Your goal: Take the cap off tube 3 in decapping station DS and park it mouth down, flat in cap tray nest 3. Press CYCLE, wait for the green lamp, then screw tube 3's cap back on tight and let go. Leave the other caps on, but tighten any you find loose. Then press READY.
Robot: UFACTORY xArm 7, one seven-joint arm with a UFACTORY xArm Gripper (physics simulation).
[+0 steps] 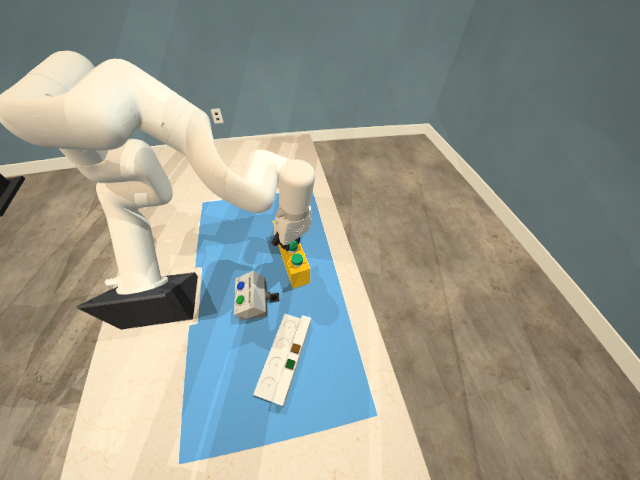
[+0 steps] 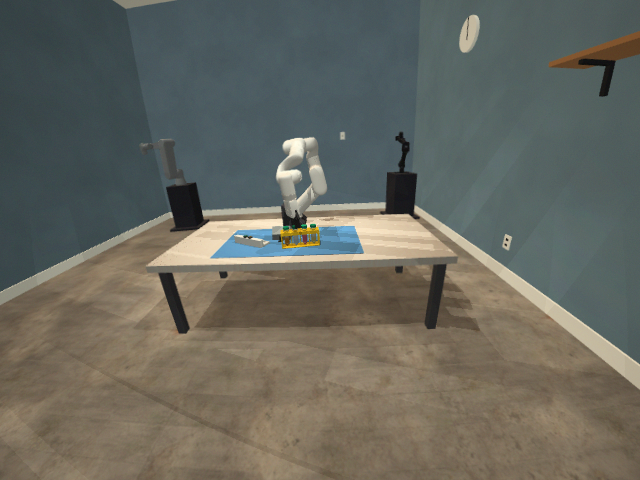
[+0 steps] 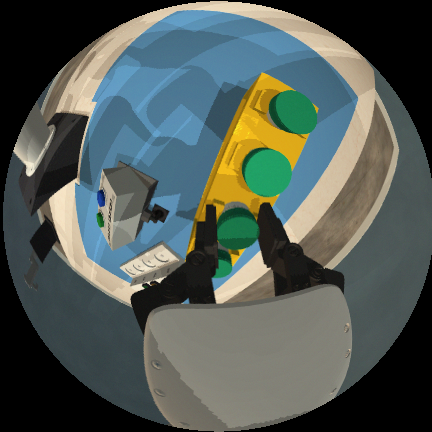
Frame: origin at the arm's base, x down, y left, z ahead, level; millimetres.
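Seen in the pictures: gripper, fingertip midpoint: point(image 1: 290, 244) point(image 2: 296, 227) point(image 3: 236, 216); arm's base at its link origin: point(image 1: 143, 286).
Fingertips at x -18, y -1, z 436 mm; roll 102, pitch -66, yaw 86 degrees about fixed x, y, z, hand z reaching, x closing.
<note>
Offsets run from my fingertips to a thing's middle. "spot": to the spot under its first point. Level surfaces: height alone.
The yellow decapping rack @(dx +61, dy +17, dz +3 mm) point(image 1: 300, 276) point(image 2: 300, 243) point(image 3: 219, 181) stands on the blue mat @(dx +112 mm) point(image 1: 223, 381) with several green-capped tubes. My gripper point(image 1: 290, 245) point(image 3: 236, 216) point(image 2: 294, 223) is shut on the green cap @(dx -4, dy -9, dz +4 mm) point(image 1: 293, 246) point(image 3: 238, 229) of the tube second from the rack's near end, and the cap sits on its tube. One capped tube @(dx -2, dy -61, dz +5 mm) point(image 1: 297, 259) point(image 3: 222, 264) lies nearer the tray. Two more capped tubes @(dx -2, dy +43, dz +3 mm) point(image 3: 266, 172) point(image 3: 292, 111) stand beyond. The white cap tray @(dx +85, dy -283, dz -103 mm) point(image 1: 282, 359) point(image 3: 151, 264) point(image 2: 251, 240) has its round nests bare.
A grey control box @(dx +70, dy -93, dz -155 mm) point(image 1: 250, 295) point(image 3: 125, 209) with a blue button @(dx +48, dy -67, dz -173 mm) point(image 1: 240, 285) point(image 3: 100, 197) and a green button @(dx +48, dy -111, dz -181 mm) point(image 1: 240, 299) point(image 3: 99, 219) stands left of the rack, with a small dark part @(spot: dx +103, dy -107, dz -91 mm) point(image 1: 273, 297) point(image 3: 157, 213) on its side. The arm's black base point(image 1: 142, 305) is at the left.
</note>
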